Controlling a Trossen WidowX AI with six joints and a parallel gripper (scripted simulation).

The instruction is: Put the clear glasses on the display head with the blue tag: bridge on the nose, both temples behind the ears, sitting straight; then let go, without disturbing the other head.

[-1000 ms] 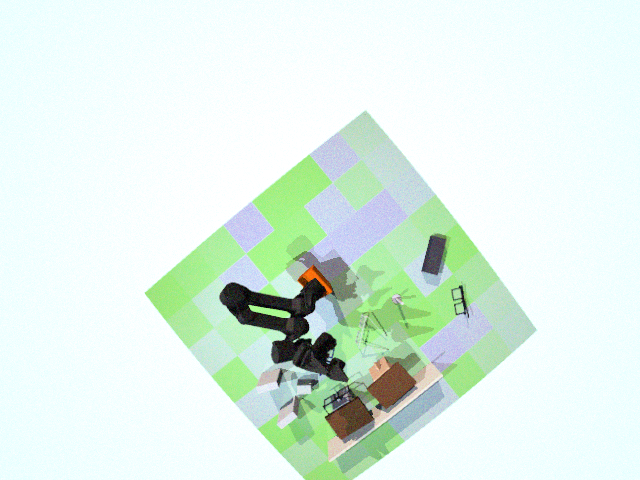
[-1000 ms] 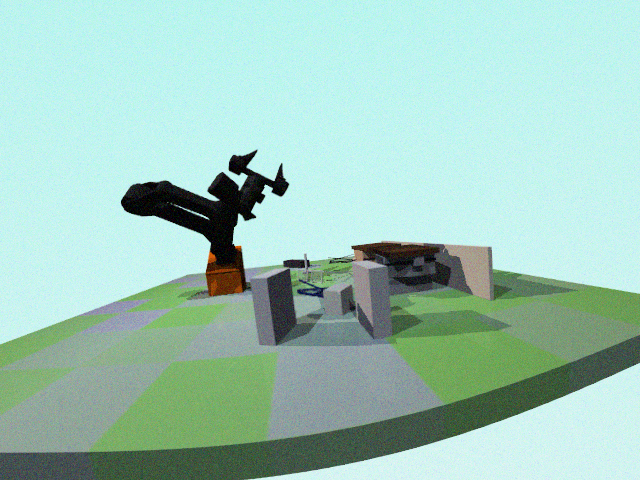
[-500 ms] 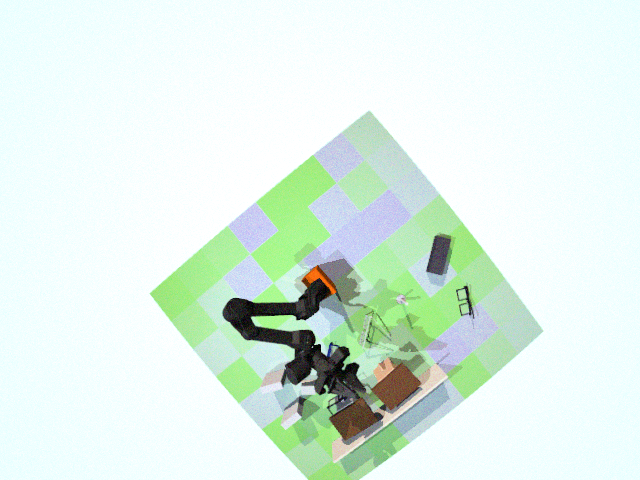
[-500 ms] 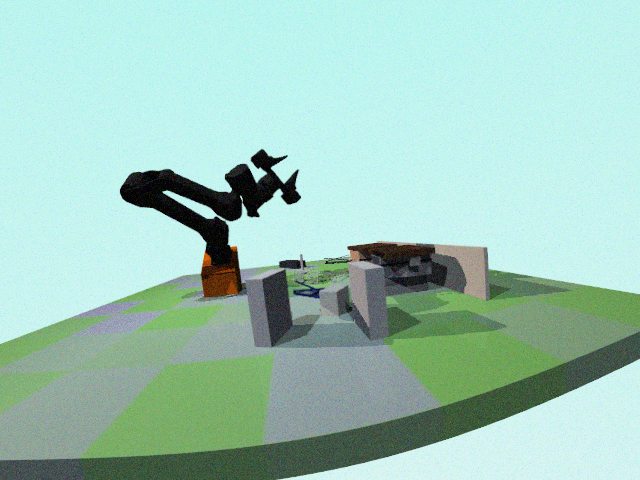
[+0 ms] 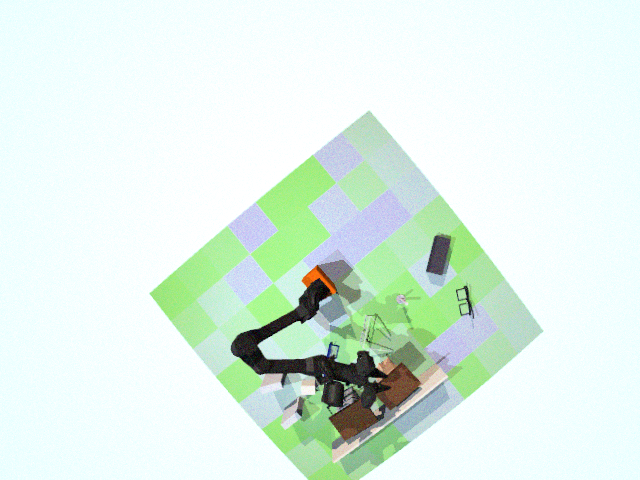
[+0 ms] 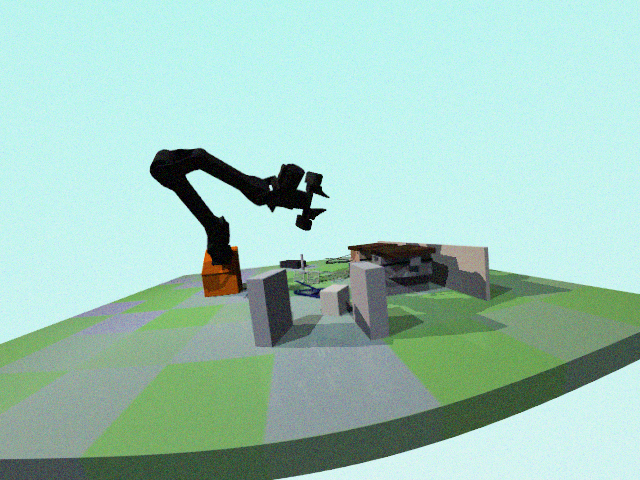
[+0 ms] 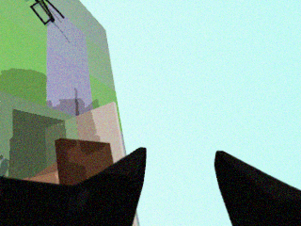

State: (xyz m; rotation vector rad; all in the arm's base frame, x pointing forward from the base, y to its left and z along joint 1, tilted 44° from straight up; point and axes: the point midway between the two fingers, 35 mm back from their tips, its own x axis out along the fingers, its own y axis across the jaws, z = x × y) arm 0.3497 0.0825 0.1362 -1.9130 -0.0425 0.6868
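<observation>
My gripper tip is now 10 cm past the pin stand, 23 cm to the right of it and 24 cm above it. Round my gripper tip: pale wall (23 cm ahead, 13 cm to the right, 21 cm below); dark box (14 cm behind, 48 cm to the left, 25 cm below); brown display head (11 cm ahead, 2 cm to the right, 21 cm below).
</observation>
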